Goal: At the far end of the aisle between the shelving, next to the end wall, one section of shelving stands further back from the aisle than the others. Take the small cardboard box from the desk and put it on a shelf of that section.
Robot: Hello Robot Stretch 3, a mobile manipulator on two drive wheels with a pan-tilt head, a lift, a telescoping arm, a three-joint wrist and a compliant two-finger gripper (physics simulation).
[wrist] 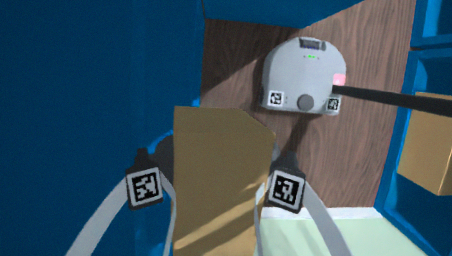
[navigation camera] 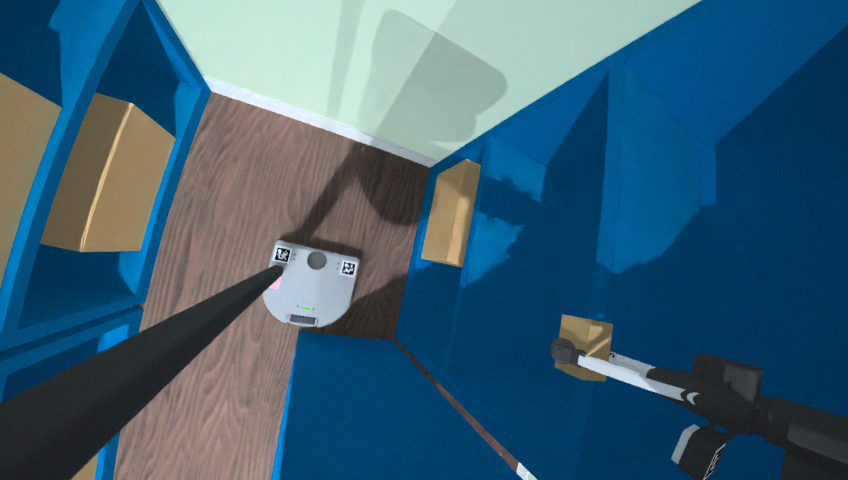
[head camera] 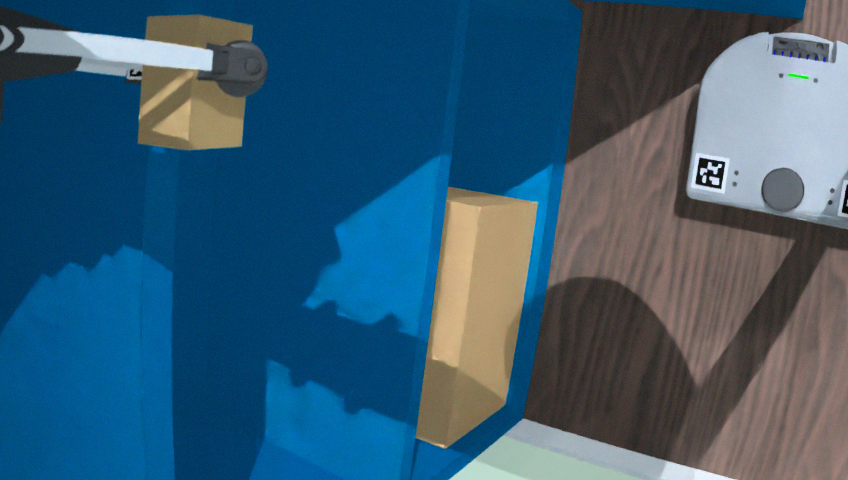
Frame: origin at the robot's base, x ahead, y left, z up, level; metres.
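Where they show: gripper, fingertip midpoint: (navigation camera: 564,346) (head camera: 232,73); robot's base, origin of the base link: (wrist: 293,97) (navigation camera: 316,259) (head camera: 780,187).
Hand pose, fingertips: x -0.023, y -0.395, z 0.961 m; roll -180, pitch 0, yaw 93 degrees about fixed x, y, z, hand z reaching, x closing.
Observation:
Things, the pixels of their top centre, and the offset from my fingertips.
- small cardboard box, middle of its top: (wrist: 211,214) (head camera: 153,77) (navigation camera: 604,353) dx +0.010, dy -0.005, dz +0.066 m
- larger cardboard box, middle of its top: (head camera: 391,315) (navigation camera: 484,217) dx +0.359, dy -0.221, dz -0.615 m
The small cardboard box (head camera: 217,121) (navigation camera: 586,333) (wrist: 220,130) is between the fingers of my gripper (head camera: 221,74) (navigation camera: 572,350) (wrist: 218,154), which is shut on it. One fingertip shows against the box in the head view; the other is mostly hidden behind it. In the wrist view, a fingertip is at each side. The blue set-back shelving section (head camera: 455,89) (navigation camera: 604,208) stands beside the end wall (head camera: 565,457) (navigation camera: 267,47) (wrist: 350,240). The box is held at this section's shelves; the views do not show clearly whether it touches a board. The desk does not show.
A larger cardboard box (head camera: 493,297) (navigation camera: 449,214) sits low in that section. A neighbouring section's blue side (navigation camera: 345,404) stands out toward the aisle. My base (head camera: 737,130) (navigation camera: 318,288) (wrist: 300,75) is on the wooden floor. Opposite shelving holds another box (navigation camera: 119,184) (wrist: 425,145).

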